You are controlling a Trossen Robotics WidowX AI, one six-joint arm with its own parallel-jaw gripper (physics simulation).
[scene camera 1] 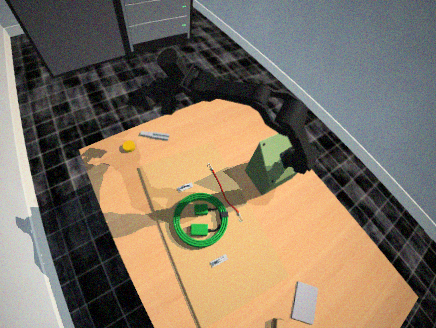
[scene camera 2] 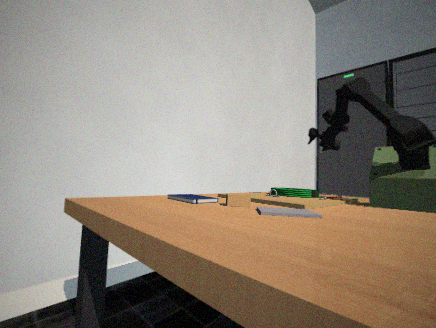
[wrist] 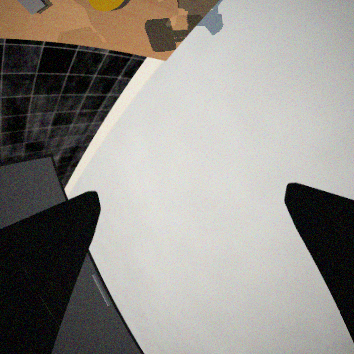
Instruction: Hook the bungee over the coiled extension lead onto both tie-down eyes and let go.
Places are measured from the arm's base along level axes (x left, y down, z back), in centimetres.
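Pixels of known places: gripper, fingertip midpoint: [scene camera 1: 134, 99] [scene camera 2: 314, 147] [wrist: 193, 196]; arm's base, origin of the base link: [scene camera 1: 288, 157] [scene camera 2: 414, 163].
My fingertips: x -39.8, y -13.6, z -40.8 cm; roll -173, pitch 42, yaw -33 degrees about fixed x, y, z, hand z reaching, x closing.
For each thing: its top centre in the pictures, then the offset to it from my fingertips. Level surfaces: height alone.
- red bungee, middle of its top: [scene camera 2: 333, 196] dx +34.6, dy +26.4, dz +16.8 cm
- thin board, its level: dy +27.3 cm
- green coiled extension lead, middle of its top: [scene camera 1: 201, 217] [scene camera 2: 294, 188] dx +39.3, dy +24.0, dz +2.4 cm
- yellow disc, middle of its top: [scene camera 1: 128, 145] dx -4.1, dy +26.3, dz -7.0 cm
- grey tool, middle of its top: [scene camera 1: 154, 134] dx -4.4, dy +27.0, dz +5.3 cm
- grey slab, middle of its top: [scene camera 2: 286, 210] [scene camera 1: 305, 302] dx +83.8, dy +27.6, dz +16.8 cm
- blue book, middle of its top: [scene camera 2: 192, 196] dx +85.8, dy +27.0, dz -11.7 cm
- wooden block, middle of its top: [scene camera 2: 238, 194] dx +83.5, dy +25.2, dz +3.7 cm
The red bungee [scene camera 1: 223, 191] [scene camera 2: 334, 197] lies slack on the thin board [scene camera 1: 252, 267] [scene camera 2: 285, 203], beside the coil, with a small metal hook at each end. The green coiled extension lead [scene camera 1: 178, 220] [scene camera 2: 295, 193] lies flat on the board, its green plug and socket inside the ring. One tie-down eye [scene camera 1: 185, 187] is beyond the coil in scene camera 1; the other tie-down eye [scene camera 1: 218, 261] is on its near side. No bungee crosses the coil. My gripper [scene camera 1: 148, 103] [scene camera 2: 319, 144] [wrist: 193, 196] is open and empty, raised high, well away from bungee and coil.
A yellow disc [scene camera 1: 129, 146] [wrist: 106, 4] and a grey tool [scene camera 1: 154, 135] [wrist: 32, 4] lie at the table's far end. The arm stands by a green block [scene camera 1: 257, 172] [scene camera 2: 400, 194]. A grey slab [scene camera 1: 304, 303] [scene camera 2: 289, 212], blue book [scene camera 2: 192, 198] and wooden block [scene camera 2: 238, 200] also lie on the table.
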